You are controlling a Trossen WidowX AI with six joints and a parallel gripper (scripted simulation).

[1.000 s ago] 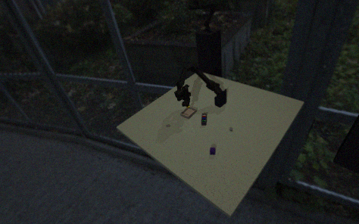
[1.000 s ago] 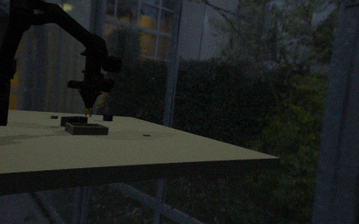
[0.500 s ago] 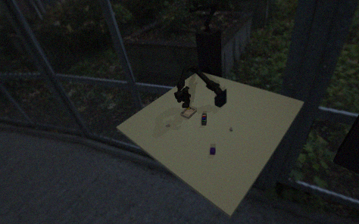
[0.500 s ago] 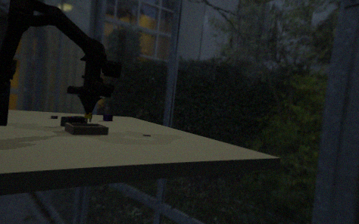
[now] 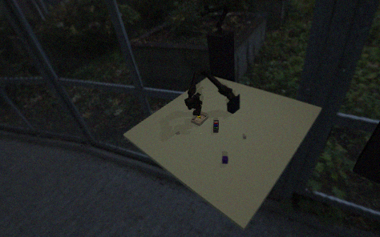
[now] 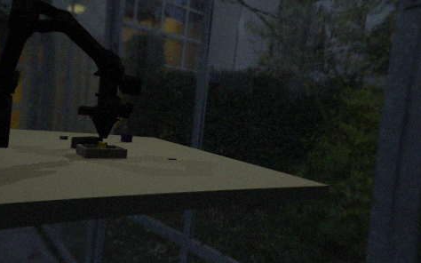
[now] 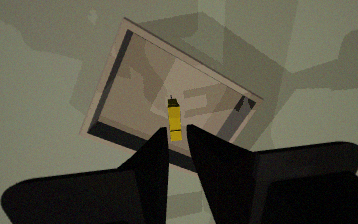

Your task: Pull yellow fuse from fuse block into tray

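Now: gripper tip 30 mm above the yellow fuse. From my gripper tip the other things lie so: white fuse: 170 mm to the left, 40 mm behind, 30 mm below; then tray: 60 mm below; then red fuse: 180 mm to the left, 30 mm below, 20 mm behind.
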